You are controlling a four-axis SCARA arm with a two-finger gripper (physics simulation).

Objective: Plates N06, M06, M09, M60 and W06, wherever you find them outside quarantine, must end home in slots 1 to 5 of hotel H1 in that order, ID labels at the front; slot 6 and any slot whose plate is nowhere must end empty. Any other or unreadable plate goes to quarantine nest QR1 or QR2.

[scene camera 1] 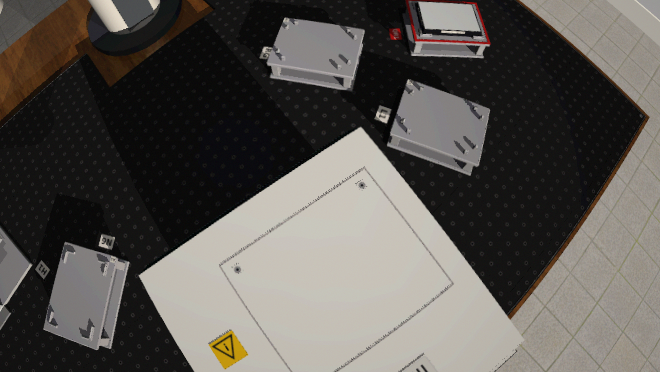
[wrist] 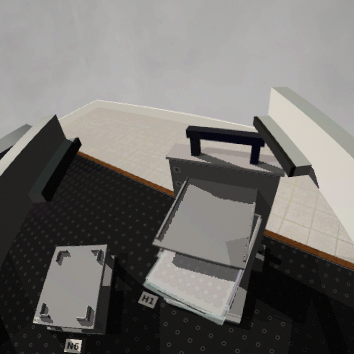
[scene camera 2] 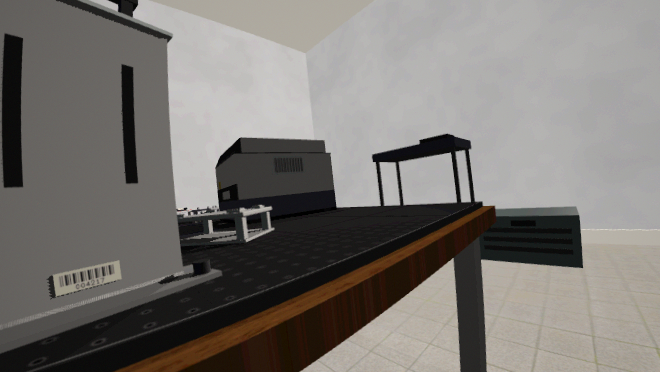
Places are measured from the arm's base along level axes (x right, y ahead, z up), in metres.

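Where they show: gripper, fingertip midpoint: (wrist: 162, 114); arm's base, origin of the base link: (scene camera 1: 135, 16).
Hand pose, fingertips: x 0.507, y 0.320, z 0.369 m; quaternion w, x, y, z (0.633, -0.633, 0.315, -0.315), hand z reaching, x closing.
Things, the pixels of their centre, and the offset from my fingertips. "spot": a spot on its surface instead.
- Hotel H1, surface spot: (wrist: 212, 220) spot: dx +0.050, dy -0.004, dz -0.142 m
- clear plate with pale wells, body centre: (wrist: 207, 249) dx +0.025, dy -0.011, dz -0.161 m
- Nest N6, body centre: (scene camera 1: 85, 295) (scene camera 2: 221, 223) (wrist: 76, 286) dx -0.097, dy +0.202, dz -0.329 m
- black plate with a pale top, body centre: (scene camera 1: 448, 18) dx -0.973, dy +0.247, dz -0.299 m
- red-rimmed quarantine nest, surface spot: (scene camera 1: 414, 37) spot: dx -0.878, dy +0.234, dz -0.307 m
- Nests RG, body centre: (scene camera 1: 317, 51) dx -0.720, dy +0.125, dz -0.327 m
- L1, body centre: (scene camera 1: 440, 125) (scene camera 2: 215, 211) dx -0.775, dy +0.393, dz -0.327 m
- large white instrument, body centre: (scene camera 1: 329, 318) (scene camera 2: 272, 181) dx -0.409, dy +0.501, dz -0.231 m
- dark handle, surface spot: (wrist: 225, 135) spot: dx +0.118, dy +0.016, dz -0.078 m
Hotel H1 (wrist: 212, 220) stands right of centre in the wrist view; its plain back (scene camera 2: 80, 150) fills the left of scene camera 2. Under its top shelf a clear plate with pale wells (wrist: 192, 284) juts out; its ID label cannot be read from above. Edges below it are mostly hidden. My gripper (wrist: 162, 114) is open and empty, its fingers wide apart above and to both sides of the hotel. Nest N6 (scene camera 1: 82, 295) (wrist: 72, 287) carries no plate. A black plate with a pale top (scene camera 1: 448, 17) sits in a red-rimmed quarantine nest (scene camera 1: 414, 37); its label is unreadable.
Nests RG (scene camera 1: 317, 47) and L1 (scene camera 1: 440, 120) stand bare, with upright pins. A large white instrument (scene camera 1: 330, 270) fills the lower middle of scene camera 1. The round arm base (scene camera 1: 135, 40) is at upper left. A dark handle (wrist: 225, 135) tops the hotel.
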